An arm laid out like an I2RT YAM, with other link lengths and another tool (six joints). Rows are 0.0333 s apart.
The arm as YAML. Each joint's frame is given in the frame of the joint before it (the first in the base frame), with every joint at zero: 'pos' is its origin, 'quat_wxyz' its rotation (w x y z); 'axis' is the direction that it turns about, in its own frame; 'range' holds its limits. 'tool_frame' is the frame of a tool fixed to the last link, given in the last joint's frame.
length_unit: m
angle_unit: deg
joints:
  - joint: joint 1
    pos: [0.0, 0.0, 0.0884]
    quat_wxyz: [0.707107, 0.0, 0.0, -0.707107]
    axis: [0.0, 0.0, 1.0]
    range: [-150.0, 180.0]
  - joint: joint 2
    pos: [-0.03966, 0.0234, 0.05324]
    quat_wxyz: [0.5, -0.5, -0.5, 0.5]
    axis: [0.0, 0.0, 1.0]
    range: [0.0, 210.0]
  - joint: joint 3
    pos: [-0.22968, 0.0, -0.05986]
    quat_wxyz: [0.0, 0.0, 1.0, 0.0]
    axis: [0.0, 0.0, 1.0]
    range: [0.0, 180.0]
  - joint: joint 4
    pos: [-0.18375, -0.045, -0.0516]
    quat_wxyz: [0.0, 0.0, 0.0, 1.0]
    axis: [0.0, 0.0, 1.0]
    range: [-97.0, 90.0]
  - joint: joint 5
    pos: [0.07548, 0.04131, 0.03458]
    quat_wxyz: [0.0, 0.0, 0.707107, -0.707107]
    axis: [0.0, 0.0, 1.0]
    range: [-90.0, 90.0]
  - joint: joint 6
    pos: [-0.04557, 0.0, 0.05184]
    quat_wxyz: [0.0, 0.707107, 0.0, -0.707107]
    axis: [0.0, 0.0, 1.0]
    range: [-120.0, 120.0]
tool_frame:
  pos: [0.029, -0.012, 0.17]
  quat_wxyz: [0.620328, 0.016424, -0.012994, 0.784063]
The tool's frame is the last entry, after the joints.
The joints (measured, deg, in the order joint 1, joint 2, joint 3, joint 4, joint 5, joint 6), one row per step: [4.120, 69.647, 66.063, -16.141, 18.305, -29.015]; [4.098, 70.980, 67.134, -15.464, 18.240, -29.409]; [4.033, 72.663, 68.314, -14.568, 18.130, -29.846]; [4.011, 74.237, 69.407, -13.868, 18.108, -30.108]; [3.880, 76.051, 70.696, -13.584, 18.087, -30.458]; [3.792, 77.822, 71.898, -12.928, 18.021, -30.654]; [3.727, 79.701, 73.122, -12.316, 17.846, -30.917]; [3.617, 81.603, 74.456, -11.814, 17.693, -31.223]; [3.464, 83.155, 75.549, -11.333, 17.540, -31.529]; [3.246, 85.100, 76.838, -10.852, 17.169, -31.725]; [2.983, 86.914, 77.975, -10.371, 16.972, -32.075]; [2.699, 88.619, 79.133, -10.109, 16.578, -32.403]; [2.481, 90.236, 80.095, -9.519, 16.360, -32.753]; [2.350, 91.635, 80.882, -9.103, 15.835, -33.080]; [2.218, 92.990, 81.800, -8.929, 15.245, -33.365]
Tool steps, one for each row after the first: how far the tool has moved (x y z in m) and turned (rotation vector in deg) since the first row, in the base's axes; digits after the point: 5 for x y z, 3 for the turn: [0.00580, 0.00063, 0.00274, -0.309, -0.314, 0.164]; [0.01306, 0.00122, 0.00488, -0.646, -0.596, 0.339]; [0.01966, 0.00169, 0.00604, -0.865, -0.749, 0.419]; [0.02652, 0.00137, 0.00487, -1.195, -0.420, 0.420]; [0.03381, 0.00150, 0.00493, -1.348, -0.456, 0.454]; [0.04144, 0.00224, 0.00389, -1.535, -0.346, 0.638]; [0.04909, 0.00253, 0.00277, -1.769, -0.201, 0.770]; [0.05545, 0.00236, 0.00202, -1.999, -0.145, 0.858]; [0.06324, 0.00250, -0.00035, -2.066, 0.082, 1.055]; [0.07037, 0.00156, -0.00321, -2.331, 0.369, 1.094]; [0.07695, 0.00108, -0.00635, -2.511, 0.737, 1.293]; [0.08347, 0.00045, -0.00896, -2.760, 0.891, 1.394]; [0.08903, 0.00163, -0.01227, -2.891, 1.163, 1.869]; [0.09426, 0.00299, -0.01544, -2.960, 1.488, 2.393]
